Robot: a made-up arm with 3 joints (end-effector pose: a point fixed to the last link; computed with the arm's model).
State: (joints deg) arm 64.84 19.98 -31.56
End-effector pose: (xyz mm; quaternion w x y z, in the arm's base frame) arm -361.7 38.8 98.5 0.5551 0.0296 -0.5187 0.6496
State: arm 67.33 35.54 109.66
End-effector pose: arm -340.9 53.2 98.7 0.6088 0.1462 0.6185 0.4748
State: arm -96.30 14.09 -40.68
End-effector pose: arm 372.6 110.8 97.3 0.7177 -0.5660 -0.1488 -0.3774
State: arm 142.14 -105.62 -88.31
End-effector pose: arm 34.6 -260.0 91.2 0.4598 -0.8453 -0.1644 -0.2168
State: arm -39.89 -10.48 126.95
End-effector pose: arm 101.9 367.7 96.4 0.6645 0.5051 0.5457 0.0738
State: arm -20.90 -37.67 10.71
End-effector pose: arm -67.7 359.1 102.8 0.8154 0.0080 -0.1842 0.5488
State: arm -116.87 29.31 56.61
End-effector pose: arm 368.8 -50.9 103.5 0.6389 0.2123 -0.0900 -0.7339
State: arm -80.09 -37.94 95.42
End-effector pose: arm 278.6 249.1 100.4 0.8440 0.4196 0.3333 0.0242
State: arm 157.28 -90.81 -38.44
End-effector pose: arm 109.9 -265.8 97.6 0.7217 -0.5521 -0.1394 -0.3935
